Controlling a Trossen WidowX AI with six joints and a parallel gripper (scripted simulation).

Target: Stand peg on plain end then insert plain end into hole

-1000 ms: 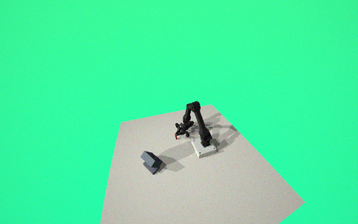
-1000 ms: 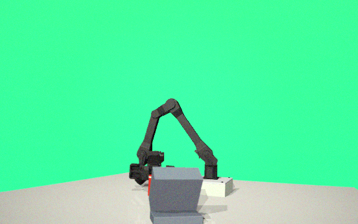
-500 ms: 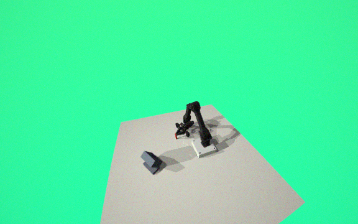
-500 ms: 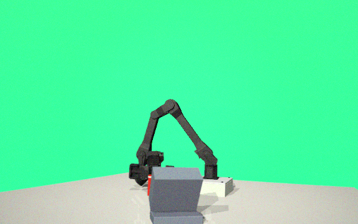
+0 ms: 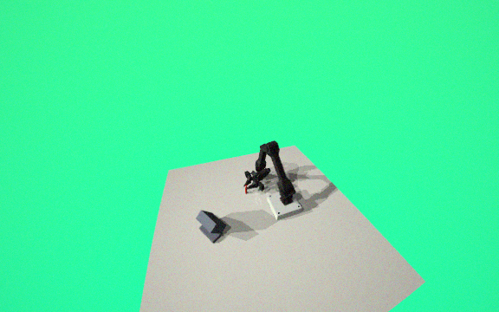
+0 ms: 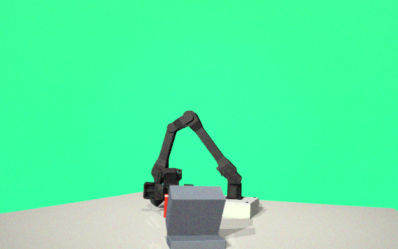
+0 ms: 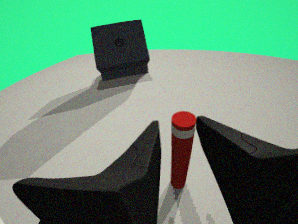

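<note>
My gripper tip is now 10 mm past the red peg and 10 mm above it. Also, from my gripper tip: grey sloped panel (270 mm ahead, 180 mm to the left, 10 mm above).
</note>
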